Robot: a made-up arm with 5 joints.
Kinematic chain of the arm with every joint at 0, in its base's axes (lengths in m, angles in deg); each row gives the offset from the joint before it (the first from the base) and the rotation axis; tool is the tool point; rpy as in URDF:
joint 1: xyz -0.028 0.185 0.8 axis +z
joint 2: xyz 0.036 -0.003 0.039 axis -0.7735 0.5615 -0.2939
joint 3: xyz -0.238 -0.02 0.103 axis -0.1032 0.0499 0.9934
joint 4: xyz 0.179 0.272 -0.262 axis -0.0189 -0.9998 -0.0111
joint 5: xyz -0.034 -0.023 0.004 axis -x
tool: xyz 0.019 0.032 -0.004 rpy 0 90 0
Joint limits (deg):
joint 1: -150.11..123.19
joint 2: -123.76..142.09
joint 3: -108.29..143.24
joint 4: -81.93..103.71
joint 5: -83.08..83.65
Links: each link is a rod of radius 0.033 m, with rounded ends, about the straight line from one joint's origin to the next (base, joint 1, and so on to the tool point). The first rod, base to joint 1, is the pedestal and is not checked.
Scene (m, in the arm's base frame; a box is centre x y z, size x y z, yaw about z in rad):
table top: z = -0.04
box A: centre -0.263 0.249 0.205 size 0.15 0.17 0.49 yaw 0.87
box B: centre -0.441 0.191 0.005 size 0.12 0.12 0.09 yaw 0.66
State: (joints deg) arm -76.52 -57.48 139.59 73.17 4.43
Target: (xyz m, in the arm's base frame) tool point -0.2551 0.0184 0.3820
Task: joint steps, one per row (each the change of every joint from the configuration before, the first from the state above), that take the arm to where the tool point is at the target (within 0.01 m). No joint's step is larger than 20 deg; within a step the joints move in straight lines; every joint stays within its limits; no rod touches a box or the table.
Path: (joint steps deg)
1: 14.49 9.27 -16.69 -12.39 -6.47
2: 14.49 9.27 -16.68 -12.39 -6.47
3: 14.49 9.28 -16.69 -12.39 -6.47
4: 14.49 9.27 -16.68 -12.38 -6.48
5: 14.50 9.27 -16.69 -12.39 -6.47
6: 14.69 1.29 17.42 12.57 9.10
7: 14.70 1.29 17.41 12.57 9.10
8: 14.70 1.29 17.42 12.58 9.10
9: 14.69 1.28 17.41 12.57 9.10
10: 14.70 1.29 17.42 12.58 9.10
11: -16.85 -13.50 0.00 -3.92 -16.11
12: -16.84 -13.51 0.00 -3.91 -16.11
13: -16.85 -13.51 0.00 -3.91 -16.11

